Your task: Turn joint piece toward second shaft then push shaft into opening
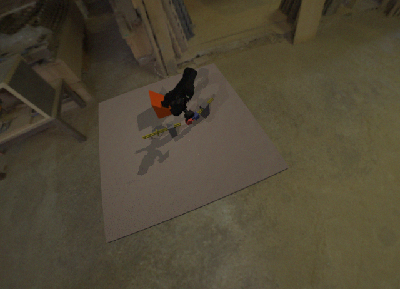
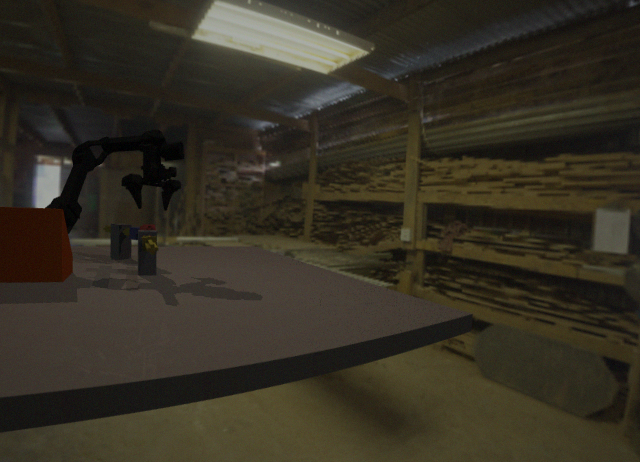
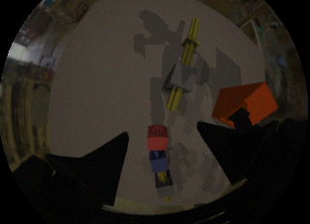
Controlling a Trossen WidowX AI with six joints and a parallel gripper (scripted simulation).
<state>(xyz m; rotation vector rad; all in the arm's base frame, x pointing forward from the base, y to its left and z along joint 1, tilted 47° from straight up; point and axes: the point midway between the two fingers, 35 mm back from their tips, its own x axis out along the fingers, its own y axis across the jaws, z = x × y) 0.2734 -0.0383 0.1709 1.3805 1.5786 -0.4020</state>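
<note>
Now: the red square joint piece 1 cm behind my gripper tip, 5 cm to the left of it and 8 cm below it.
</note>
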